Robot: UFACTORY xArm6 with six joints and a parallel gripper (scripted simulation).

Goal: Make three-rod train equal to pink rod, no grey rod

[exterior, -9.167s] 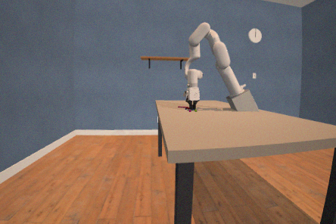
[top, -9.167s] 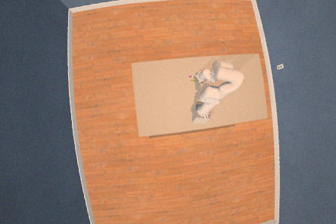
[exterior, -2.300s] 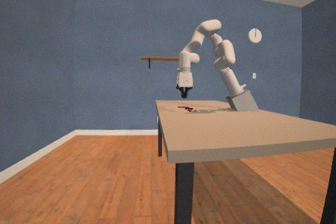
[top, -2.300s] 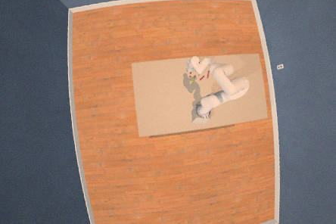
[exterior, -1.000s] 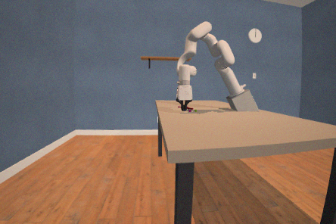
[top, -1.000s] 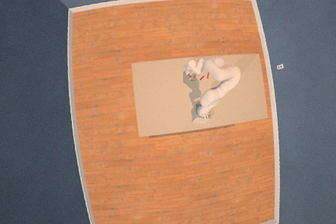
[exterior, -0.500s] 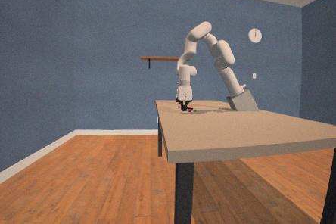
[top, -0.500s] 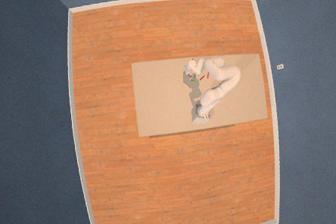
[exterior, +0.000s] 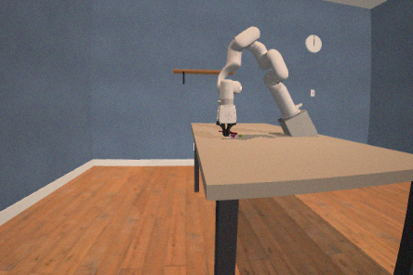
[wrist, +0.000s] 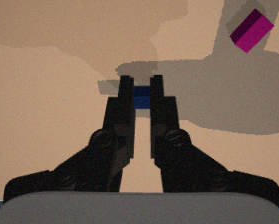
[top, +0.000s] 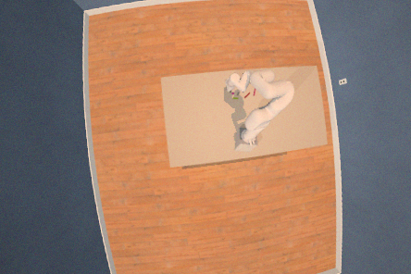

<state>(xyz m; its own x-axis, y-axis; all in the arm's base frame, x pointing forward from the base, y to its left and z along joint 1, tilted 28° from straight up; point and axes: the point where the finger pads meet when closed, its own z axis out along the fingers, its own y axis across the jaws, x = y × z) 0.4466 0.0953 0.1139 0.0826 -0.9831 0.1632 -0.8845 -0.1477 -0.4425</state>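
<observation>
Right now my hand is 9 cm past the red rod, 18 cm to the left of it and 3 cm above it. The rest, counted from my hand: lime rod (10 cm behind, 6 cm to the right, 3 cm below); then grey rod (7 cm behind, 9 cm to the right, 3 cm below); then magenta rod (6 cm behind, 4 cm to the right, 3 cm below).
</observation>
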